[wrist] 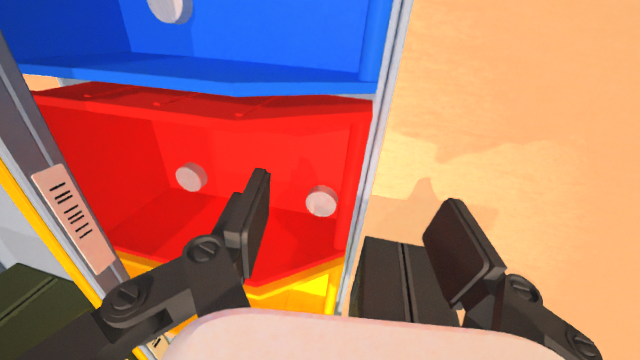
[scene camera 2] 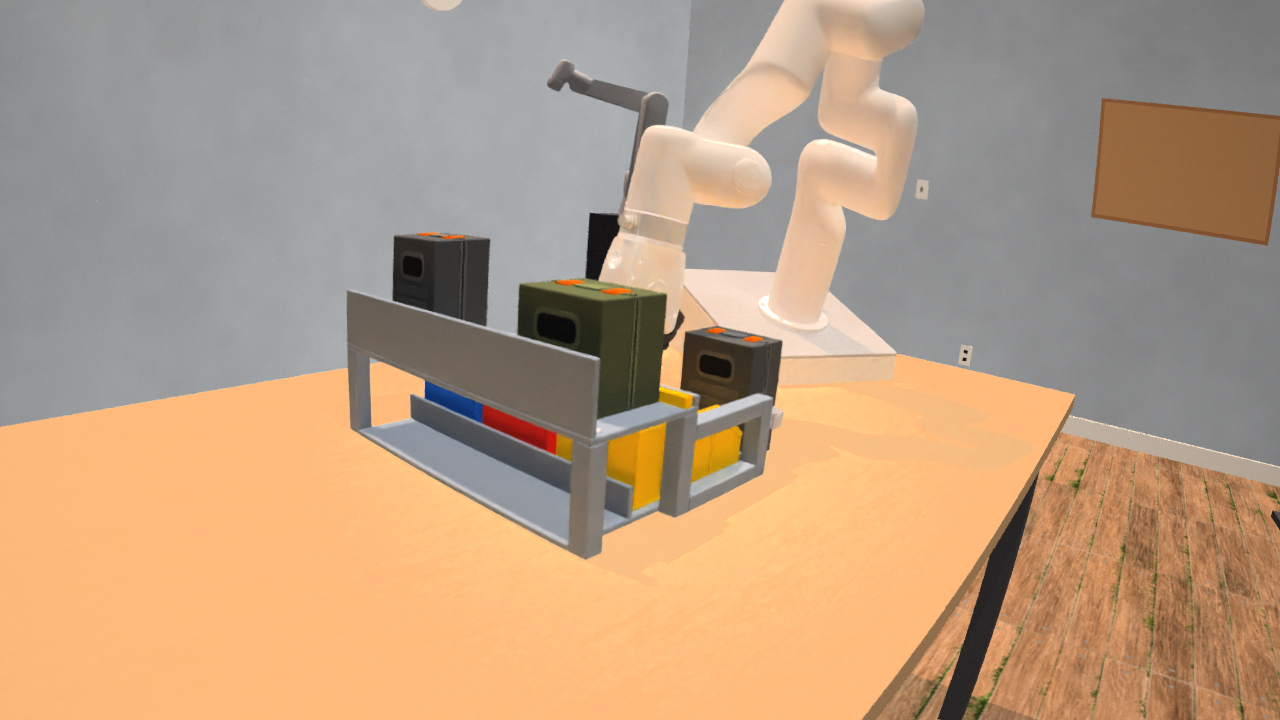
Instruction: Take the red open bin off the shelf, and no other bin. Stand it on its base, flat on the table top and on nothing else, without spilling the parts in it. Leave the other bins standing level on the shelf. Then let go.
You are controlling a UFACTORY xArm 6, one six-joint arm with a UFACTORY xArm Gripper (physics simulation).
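Frame: origin at the arm's base, x ahead, y left, z up, level; millimetres.
Where they show: gripper, fingertip midpoint: (wrist: 353,205); arm's base, link origin: (scene camera 2: 792,316).
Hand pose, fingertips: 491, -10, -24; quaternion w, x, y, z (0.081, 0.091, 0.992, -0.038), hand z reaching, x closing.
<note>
Each offset is from my fingertips to the top centre of the thing, as dx, dy, dz. Level surfaces: height alone.
The red open bin @(+85, +1, +19) (scene camera 2: 519,427) (wrist: 265,140) stands on the shelf (scene camera 2: 586,501) (wrist: 397,40) between a blue bin @(+74, -110, +19) (scene camera 2: 452,400) (wrist: 280,40) and a yellow bin @(+94, +113, +19) (scene camera 2: 646,456) (wrist: 305,299). Two pale round parts, one disc @(+138, +25, -44) (wrist: 191,176) and another disc @(+26, +35, -44) (wrist: 321,201), show inside it. My gripper (wrist: 353,205) is open and empty. In the wrist view its left finger overlaps the red bin's opening and its right finger overlaps the table outside the shelf's front rail. Their heights above the bin cannot be told. The fingers are mostly hidden in the scene view.
A green case @(+194, +105, +134) (scene camera 2: 581,344) (wrist: 40,300) and a dark case @(+168, -125, +160) (scene camera 2: 438,277) stand on the shelf's top. Another dark case @(-38, +125, +69) (scene camera 2: 729,367) (wrist: 380,280) stands on the table @(dz -63) (scene camera 2: 268,582) (wrist: 550,100) close to the shelf's front, near my right finger in the wrist view.
</note>
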